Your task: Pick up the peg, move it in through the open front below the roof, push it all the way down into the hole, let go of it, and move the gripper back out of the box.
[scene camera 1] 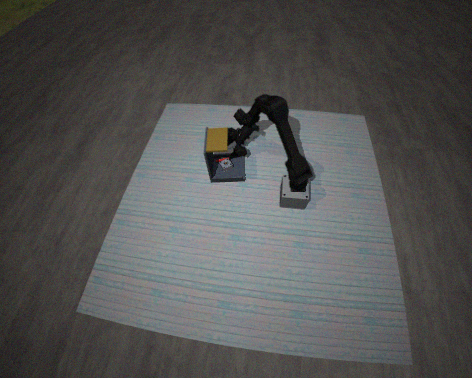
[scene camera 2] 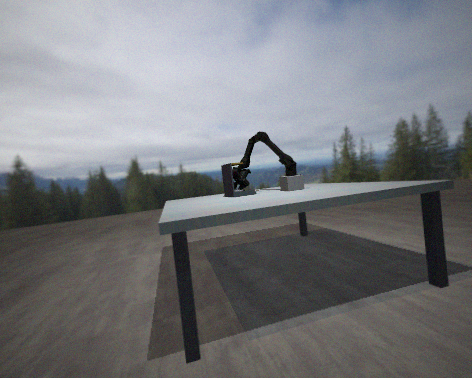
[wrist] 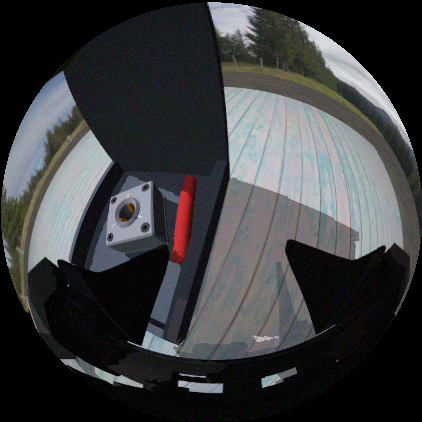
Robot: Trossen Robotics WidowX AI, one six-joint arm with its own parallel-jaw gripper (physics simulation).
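Places are measured from the arm's base along level axes (x left, y back, z up), in metres.
Where they show: gripper, fingertip midpoint: [scene camera 1: 227, 152] [wrist: 228, 249]; arm's base, origin of the base link: [scene camera 1: 297, 185] [scene camera 2: 291, 175].
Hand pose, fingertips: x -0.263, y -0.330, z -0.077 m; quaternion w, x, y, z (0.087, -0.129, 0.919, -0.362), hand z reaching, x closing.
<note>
Things, the pixels of their top centre, and the offset from my fingertips. "pt": a spot on its surface instead. Level surfaces: height alone.
- red peg, middle of its top: [wrist: 181, 212] [scene camera 1: 223, 158] dx +0.044, dy -0.019, dz +0.000 m
- grey block, middle of its top: [wrist: 124, 209] [scene camera 1: 225, 162] dx +0.087, dy -0.001, dz +0.019 m
- round hole, surface spot: [wrist: 127, 212] pt dx +0.095, dy -0.004, dz +0.006 m
- dark box, middle of its top: [scene camera 1: 223, 138] [scene camera 2: 236, 163] dx +0.096, dy +0.006, dz +0.202 m
- yellow roof, surface spot: [scene camera 1: 217, 139] pt dx +0.102, dy -0.022, dz +0.202 m
- striped table top, its level: dz -0.022 m
- box's low rim, surface spot: [scene camera 1: 227, 180] pt dx +0.178, dy +0.010, dz -0.005 m
A red peg [wrist: 184, 220] [scene camera 1: 220, 160] lies on its side on the box floor, between the hole block and the box's low edge. The grey block [wrist: 146, 237] [scene camera 1: 226, 164] has a round hole [wrist: 127, 212] in its top, with no peg in it. The dark box [wrist: 150, 90] [scene camera 1: 235, 174] [scene camera 2: 228, 180] has a tall wall and a yellow roof [scene camera 1: 217, 139]. My gripper [wrist: 228, 249] is open and empty. In the wrist view its left fingertip shows beside the block's corner and the peg's near end. Its right finger shows over the table, outside the box. Scene camera 2 does not show the peg.
The arm [scene camera 1: 289, 135] [scene camera 2: 272, 143] reaches from its grey base [scene camera 1: 294, 201] [scene camera 2: 292, 183] to the box. The striped table top [scene camera 1: 240, 250] [scene camera 2: 310, 198] extends around both. The box's low rim [scene camera 1: 227, 180] borders its floor. Shadows lie on the table beside the box.
</note>
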